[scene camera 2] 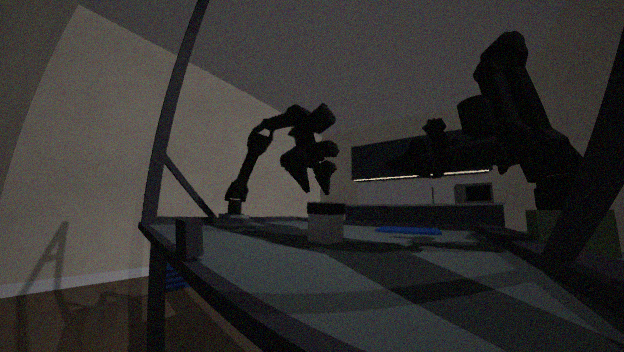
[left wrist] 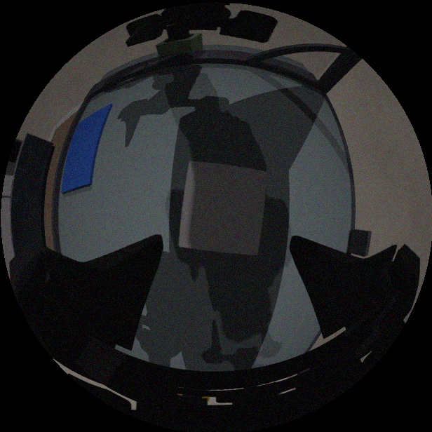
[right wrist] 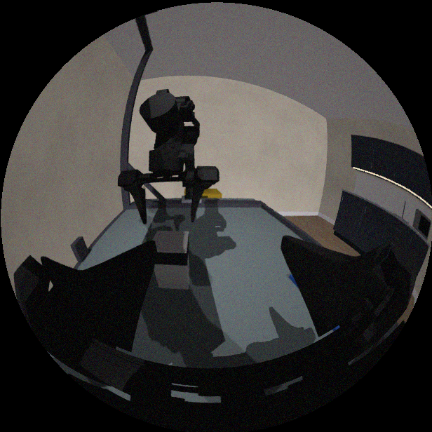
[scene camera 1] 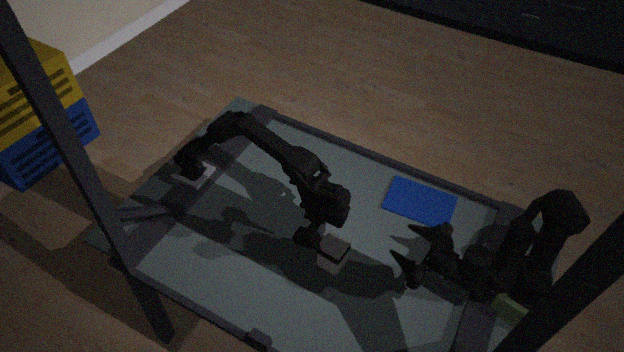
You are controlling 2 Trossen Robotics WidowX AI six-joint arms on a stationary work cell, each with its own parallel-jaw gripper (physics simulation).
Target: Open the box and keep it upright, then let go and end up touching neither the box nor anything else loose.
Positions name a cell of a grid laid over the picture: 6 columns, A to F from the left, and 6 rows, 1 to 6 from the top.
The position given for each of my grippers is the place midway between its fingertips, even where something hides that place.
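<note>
Flat blue panel (scene camera 1: E4), (left wrist: B3). Dark upright post (right wrist: B2). My left gripper (scene camera 2: D4), (left wrist: D4), (right wrist: C4), (scene camera 1: D5). My right gripper (scene camera 2: D3), (left wrist: C1), (right wrist: D4), (scene camera 1: D5).
</note>
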